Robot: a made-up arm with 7 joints.
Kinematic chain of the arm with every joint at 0, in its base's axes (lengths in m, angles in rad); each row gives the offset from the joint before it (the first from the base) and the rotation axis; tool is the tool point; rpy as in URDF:
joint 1: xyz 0 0 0.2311 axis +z
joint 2: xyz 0 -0.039 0.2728 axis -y
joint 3: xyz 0 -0.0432 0.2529 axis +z
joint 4: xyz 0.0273 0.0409 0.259 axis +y
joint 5: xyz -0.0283 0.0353 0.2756 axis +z
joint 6: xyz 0 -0.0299 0.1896 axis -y
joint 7: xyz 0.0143 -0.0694 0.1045 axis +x
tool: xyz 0 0 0 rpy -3.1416 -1.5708 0
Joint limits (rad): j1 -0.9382..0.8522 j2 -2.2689..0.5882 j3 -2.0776..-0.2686 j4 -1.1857..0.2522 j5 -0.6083..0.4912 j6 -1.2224..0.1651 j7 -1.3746..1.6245
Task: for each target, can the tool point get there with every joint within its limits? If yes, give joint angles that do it. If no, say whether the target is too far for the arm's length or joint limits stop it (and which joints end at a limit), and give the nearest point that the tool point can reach.
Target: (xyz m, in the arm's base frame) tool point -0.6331 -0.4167 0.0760
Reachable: no: joint limits stop it (at a limit: joint 2, joint 3, joint 4, joint 5, joint 6) | nearest point -0.6594 -0.4340 0.7542 | short by 0.679 m
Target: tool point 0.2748 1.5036 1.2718
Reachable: no: too far | nearest point 0.3311 0.7933 0.9807 | short by 0.770 m
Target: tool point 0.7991 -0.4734 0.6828
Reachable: yes | joints -0.7219 -1.3576 -1.8615 -0.6251 -0.4336 -1.0902 -0.8726
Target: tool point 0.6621 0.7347 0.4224
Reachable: yes | joints 0.6818 -1.6023 -1.9250 -0.5784 -0.1574 -0.6932 -0.0612
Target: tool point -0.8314 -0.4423 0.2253
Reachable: no: joint limits stop it (at a limit: joint 2, joint 3, joint 4, joint 5, joint 6) | nearest point -0.6969 -0.3708 0.7542 | short by 0.550 m
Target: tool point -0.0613 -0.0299 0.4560
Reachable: no: joint limits stop it (at a limit: joint 1, joint 2, joint 4, joint 5, joint 6) | nearest point -0.5916 -0.2734 0.9418 | short by 0.759 m
